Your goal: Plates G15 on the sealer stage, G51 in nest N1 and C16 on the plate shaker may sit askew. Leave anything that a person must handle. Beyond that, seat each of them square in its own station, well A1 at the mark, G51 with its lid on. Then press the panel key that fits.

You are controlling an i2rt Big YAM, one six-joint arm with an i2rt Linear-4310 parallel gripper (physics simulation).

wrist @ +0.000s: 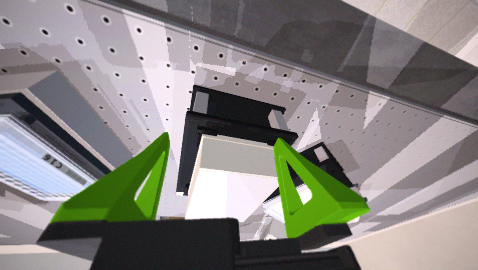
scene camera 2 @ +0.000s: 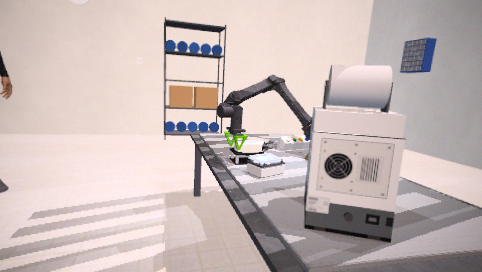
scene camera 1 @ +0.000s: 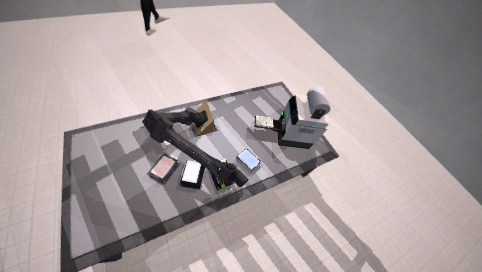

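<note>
My gripper (scene camera 2: 235,147) (wrist: 225,139) is open and empty, its green fingers on either side of a white block-like piece (wrist: 230,187) on a black stand (wrist: 235,107). I cannot tell whether this is G51 in nest N1. In scene view 1 the wrist largely hides that stand. Plate C16 (scene camera 1: 249,159) (scene camera 2: 266,160) (wrist: 30,155), light blue, lies on the plate shaker (scene camera 2: 266,170) (wrist: 65,92). A pale plate (scene camera 1: 264,121) lies on the stage of the sealer (scene camera 1: 302,132) (scene camera 2: 355,165); its label is unreadable. Small skews cannot be judged. The key panel (scene camera 2: 287,144) shows coloured keys.
A white-topped piece (scene camera 1: 191,172) on a black nest and a reddish plate (scene camera 1: 163,167) stand left of the gripper in scene view 1. A brown wedge (scene camera 1: 208,126) stands near the arm's base. The table edge (wrist: 300,35) is close. A person (scene camera 1: 146,15) (scene camera 2: 5,80) is beyond the table.
</note>
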